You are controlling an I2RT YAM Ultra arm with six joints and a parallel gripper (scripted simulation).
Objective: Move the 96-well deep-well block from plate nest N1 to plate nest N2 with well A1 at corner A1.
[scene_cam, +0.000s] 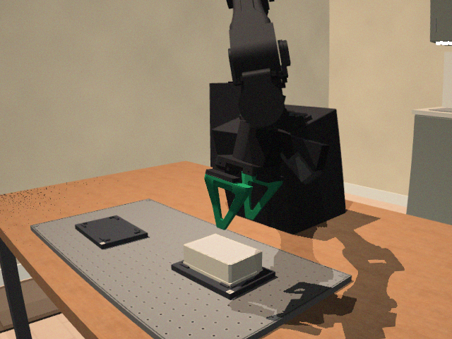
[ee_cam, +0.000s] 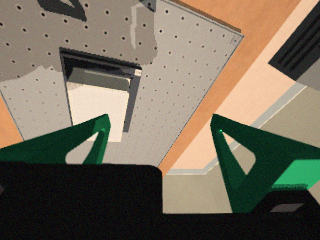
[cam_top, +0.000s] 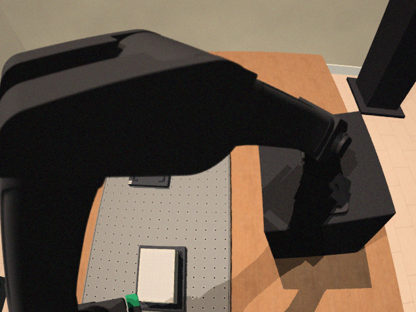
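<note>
Now: hand 5 cm past the 96-well deep-well block, 10 cm to the left of it and 12 cm above it. From my hand the other things lie so: nest N1 (5 cm behind, 10 cm to the right, 15 cm below); then nest N2 (3 cm ahead, 44 cm to the right, 15 cm below).
</note>
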